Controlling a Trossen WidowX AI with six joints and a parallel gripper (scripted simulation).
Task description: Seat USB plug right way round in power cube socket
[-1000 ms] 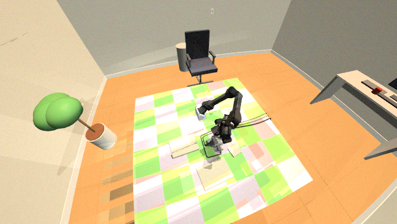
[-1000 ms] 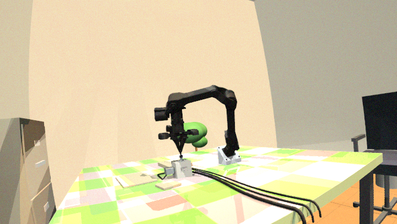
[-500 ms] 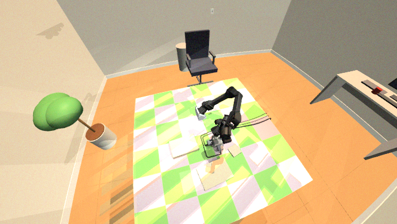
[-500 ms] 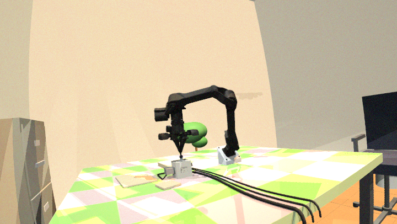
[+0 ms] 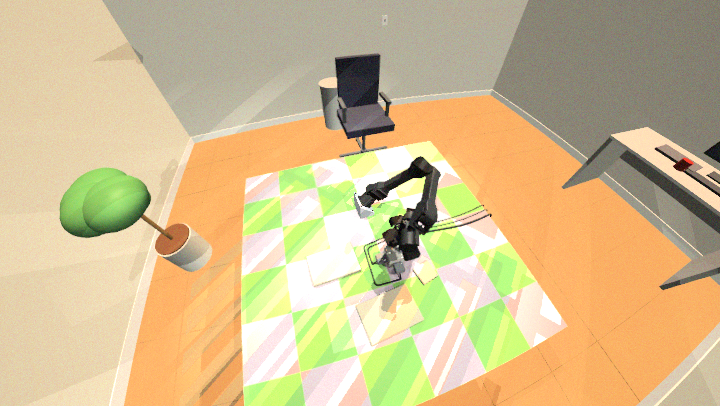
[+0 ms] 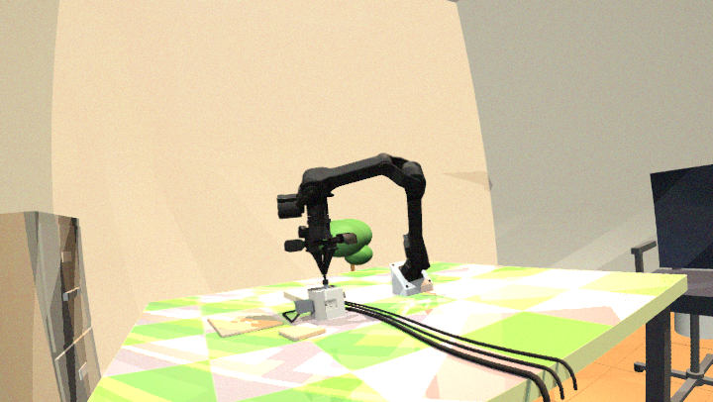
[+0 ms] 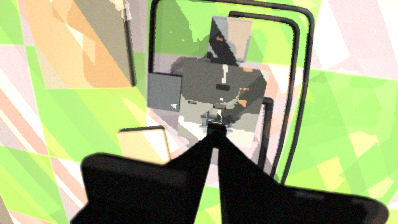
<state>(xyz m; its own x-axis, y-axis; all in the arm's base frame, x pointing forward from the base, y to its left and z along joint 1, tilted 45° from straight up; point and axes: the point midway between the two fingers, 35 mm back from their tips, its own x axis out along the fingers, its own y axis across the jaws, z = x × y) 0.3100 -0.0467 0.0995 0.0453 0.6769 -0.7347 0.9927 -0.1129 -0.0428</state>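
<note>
The dark USB plug lies 20 mm below my gripper tip.
</note>
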